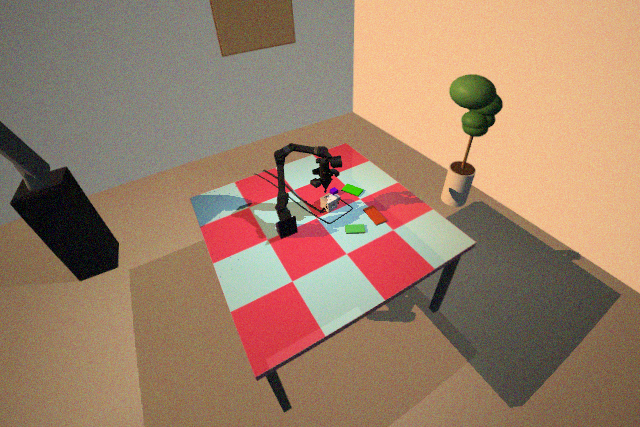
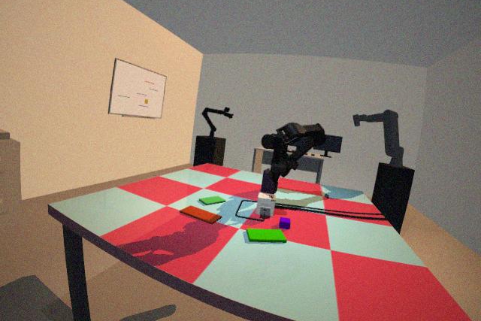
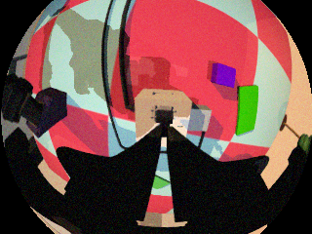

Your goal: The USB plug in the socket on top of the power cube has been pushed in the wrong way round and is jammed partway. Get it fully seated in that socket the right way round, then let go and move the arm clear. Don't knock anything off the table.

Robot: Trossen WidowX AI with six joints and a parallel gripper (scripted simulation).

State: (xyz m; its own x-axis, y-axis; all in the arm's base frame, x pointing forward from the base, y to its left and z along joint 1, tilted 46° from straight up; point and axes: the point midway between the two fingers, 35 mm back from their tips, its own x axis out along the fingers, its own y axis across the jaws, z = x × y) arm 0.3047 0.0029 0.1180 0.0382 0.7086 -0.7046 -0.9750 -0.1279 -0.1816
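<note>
Right now the dark USB plug is 20 mm below my gripper tip. Also, from my gripper tip: orange slab 210 mm ahead, 230 mm to the right, 130 mm below; then purple block 100 mm ahead, 80 mm to the left, 120 mm below; then green slab 220 mm ahead, 40 mm to the left, 130 mm below.
</note>
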